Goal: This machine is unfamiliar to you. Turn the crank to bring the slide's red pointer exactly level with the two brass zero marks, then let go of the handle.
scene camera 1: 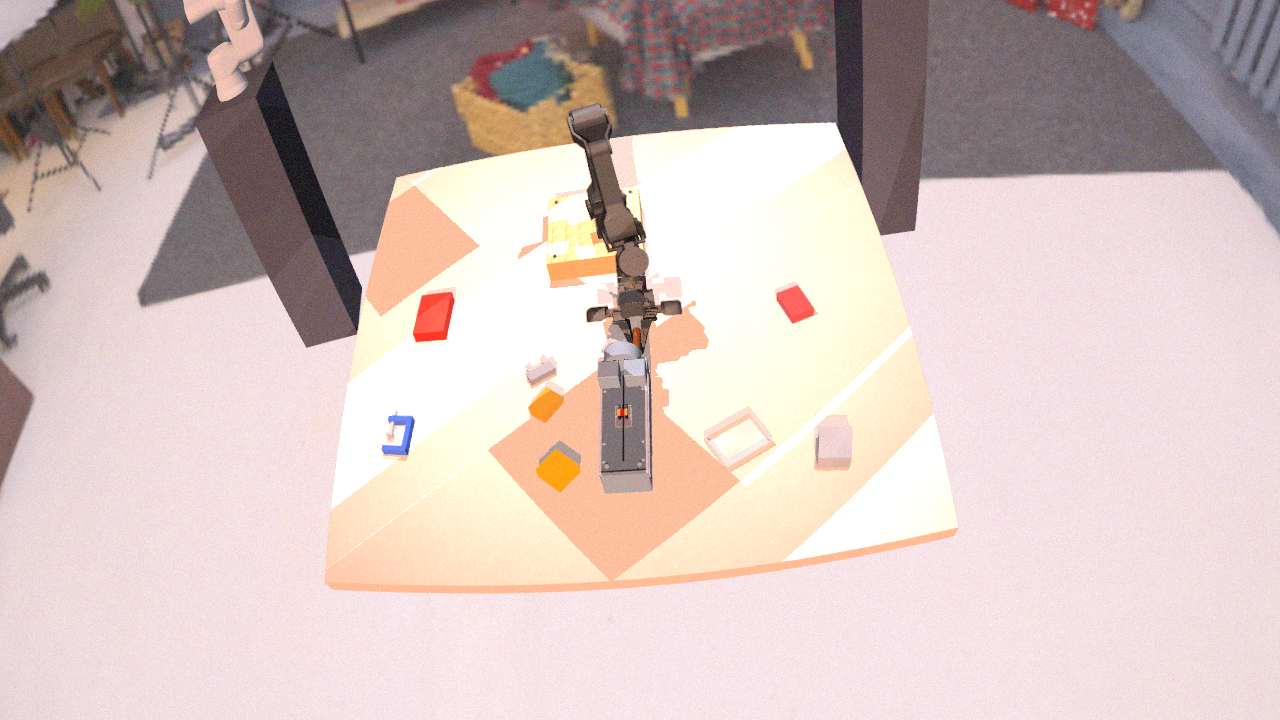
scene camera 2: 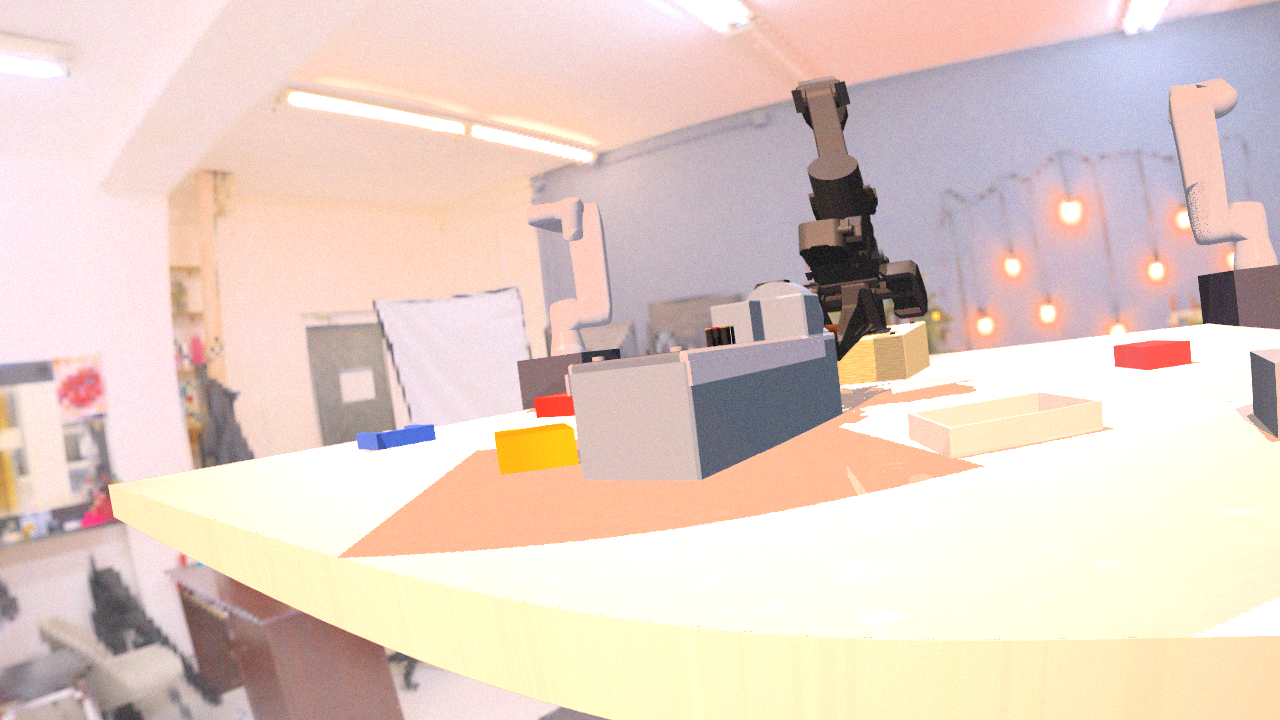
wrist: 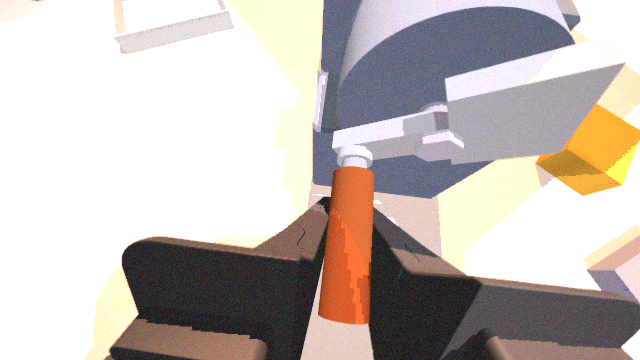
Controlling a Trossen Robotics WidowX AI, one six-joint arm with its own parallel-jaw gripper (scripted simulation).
Labels:
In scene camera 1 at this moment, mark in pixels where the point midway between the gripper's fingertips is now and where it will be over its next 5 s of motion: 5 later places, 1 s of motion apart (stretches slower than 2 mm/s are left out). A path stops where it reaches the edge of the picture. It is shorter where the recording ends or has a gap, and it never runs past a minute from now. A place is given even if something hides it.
My gripper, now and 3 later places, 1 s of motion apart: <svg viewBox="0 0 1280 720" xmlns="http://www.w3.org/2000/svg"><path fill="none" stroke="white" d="M638 354L631 315L608 360L610 375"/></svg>

